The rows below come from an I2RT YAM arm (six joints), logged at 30 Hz.
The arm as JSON. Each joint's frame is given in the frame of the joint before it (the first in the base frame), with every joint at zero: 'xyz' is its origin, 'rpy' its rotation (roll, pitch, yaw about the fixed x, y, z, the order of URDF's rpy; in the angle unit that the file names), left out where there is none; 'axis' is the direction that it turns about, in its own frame. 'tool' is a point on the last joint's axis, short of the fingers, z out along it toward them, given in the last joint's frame.
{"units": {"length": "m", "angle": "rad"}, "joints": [
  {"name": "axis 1", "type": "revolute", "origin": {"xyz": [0.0, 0.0, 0.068], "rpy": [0.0, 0.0, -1.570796]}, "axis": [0.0, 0.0, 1.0]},
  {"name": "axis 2", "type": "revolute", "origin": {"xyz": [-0.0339, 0.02, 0.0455], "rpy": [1.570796, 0.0, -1.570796]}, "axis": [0.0, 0.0, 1.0]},
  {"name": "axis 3", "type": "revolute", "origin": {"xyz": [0.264, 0.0, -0.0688], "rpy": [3.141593, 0.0, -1.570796]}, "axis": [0.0, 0.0, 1.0]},
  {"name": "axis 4", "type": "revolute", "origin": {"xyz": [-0.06, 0.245, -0.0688]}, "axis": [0.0, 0.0, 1.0]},
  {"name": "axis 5", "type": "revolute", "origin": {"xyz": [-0.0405, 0.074, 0.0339], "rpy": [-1.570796, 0.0, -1.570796]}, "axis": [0.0, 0.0, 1.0]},
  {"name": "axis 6", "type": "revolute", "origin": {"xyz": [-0.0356, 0.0, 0.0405], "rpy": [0.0, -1.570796, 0.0]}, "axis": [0.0, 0.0, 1.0]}
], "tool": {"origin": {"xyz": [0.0, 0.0, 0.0]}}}
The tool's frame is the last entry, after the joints.
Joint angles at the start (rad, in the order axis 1, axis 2, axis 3, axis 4, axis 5, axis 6):
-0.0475 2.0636 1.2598 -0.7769 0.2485 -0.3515
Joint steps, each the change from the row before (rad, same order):
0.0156 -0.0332 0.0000 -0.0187 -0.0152 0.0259
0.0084 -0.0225 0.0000 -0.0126 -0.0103 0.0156
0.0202 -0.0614 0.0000 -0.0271 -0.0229 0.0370
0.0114 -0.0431 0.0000 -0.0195 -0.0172 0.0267
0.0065 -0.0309 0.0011 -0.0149 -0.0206 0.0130
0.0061 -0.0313 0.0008 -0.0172 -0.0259 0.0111
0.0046 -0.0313 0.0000 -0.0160 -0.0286 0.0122
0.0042 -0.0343 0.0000 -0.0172 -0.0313 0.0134
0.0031 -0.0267 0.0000 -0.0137 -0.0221 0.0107
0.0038 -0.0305 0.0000 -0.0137 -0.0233 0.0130
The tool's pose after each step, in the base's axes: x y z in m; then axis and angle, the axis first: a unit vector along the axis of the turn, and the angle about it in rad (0 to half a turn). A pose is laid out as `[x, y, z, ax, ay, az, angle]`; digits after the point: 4 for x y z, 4 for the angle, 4 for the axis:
[0.3547, -0.0196, 0.1139, 0.1451, -0.9827, 0.1150, 3.1047]
[0.3534, -0.0162, 0.1213, 0.1411, -0.9838, 0.1109, 3.1189]
[0.3497, -0.0082, 0.1414, -0.1313, 0.9861, -0.1023, 3.1210]
[0.3461, -0.0037, 0.1553, -0.1230, 0.9879, -0.0949, 3.0917]
[0.3433, -0.0007, 0.1653, -0.1196, 0.9891, -0.0854, 3.0706]
[0.3398, 0.0022, 0.1753, -0.1173, 0.9904, -0.0730, 3.0517]
[0.3359, 0.0047, 0.1849, -0.1140, 0.9917, -0.0591, 3.0325]
[0.3314, 0.0071, 0.1953, -0.1101, 0.9930, -0.0438, 3.0118]
[0.3276, 0.0087, 0.2033, -0.1069, 0.9937, -0.0329, 2.9965]
[0.3232, 0.0107, 0.2124, -0.1031, 0.9944, -0.0212, 2.9775]

